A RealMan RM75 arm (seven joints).
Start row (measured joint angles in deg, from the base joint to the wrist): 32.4, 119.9, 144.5, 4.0, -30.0, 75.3, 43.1
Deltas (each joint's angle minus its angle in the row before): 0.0, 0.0, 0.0, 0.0, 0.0, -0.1, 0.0; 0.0, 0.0, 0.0, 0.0, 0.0, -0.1, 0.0; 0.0, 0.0, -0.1, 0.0, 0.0, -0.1, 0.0; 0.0, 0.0, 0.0, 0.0, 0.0, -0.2, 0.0; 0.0, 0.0, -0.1, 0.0, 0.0, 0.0, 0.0; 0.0, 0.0, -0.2, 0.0, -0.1, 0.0, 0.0; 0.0, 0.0, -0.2, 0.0, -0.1, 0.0, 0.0; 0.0, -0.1, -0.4, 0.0, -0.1, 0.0, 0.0; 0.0, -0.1, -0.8, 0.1, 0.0, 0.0, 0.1; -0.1, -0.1, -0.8, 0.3, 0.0, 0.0, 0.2; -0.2, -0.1, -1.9, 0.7, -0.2, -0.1, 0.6; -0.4, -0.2, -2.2, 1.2, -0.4, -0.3, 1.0; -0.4, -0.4, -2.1, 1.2, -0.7, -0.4, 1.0; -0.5, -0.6, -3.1, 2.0, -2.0, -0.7, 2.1; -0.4, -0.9, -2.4, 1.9, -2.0, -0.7, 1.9; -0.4, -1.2, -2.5, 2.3, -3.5, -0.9, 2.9; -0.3, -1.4, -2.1, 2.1, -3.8, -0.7, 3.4
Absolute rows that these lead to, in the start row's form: 32.4, 119.9, 144.5, 4.0, -30.0, 75.2, 43.1; 32.4, 119.9, 144.5, 4.0, -30.0, 75.1, 43.1; 32.4, 119.9, 144.4, 4.0, -30.0, 75.0, 43.1; 32.4, 119.9, 144.4, 4.0, -30.0, 74.8, 43.1; 32.4, 119.9, 144.3, 4.0, -30.0, 74.8, 43.1; 32.4, 119.9, 144.1, 4.0, -30.1, 74.8, 43.1; 32.4, 119.9, 143.9, 4.0, -30.2, 74.8, 43.1; 32.4, 119.8, 143.5, 4.0, -30.3, 74.8, 43.1; 32.4, 119.7, 142.7, 4.1, -30.3, 74.8, 43.2; 32.3, 119.6, 141.9, 4.4, -30.3, 74.8, 43.4; 32.1, 119.5, 140.0, 5.1, -30.5, 74.7, 44.0; 31.7, 119.3, 137.8, 6.3, -30.9, 74.4, 45.0; 31.3, 118.9, 135.7, 7.5, -31.6, 74.0, 46.0; 30.8, 118.3, 132.6, 9.5, -33.6, 73.3, 48.1; 30.4, 117.4, 130.2, 11.4, -35.6, 72.6, 50.0; 30.0, 116.2, 127.7, 13.7, -39.1, 71.7, 52.9; 29.7, 114.8, 125.6, 15.8, -42.9, 71.0, 56.3
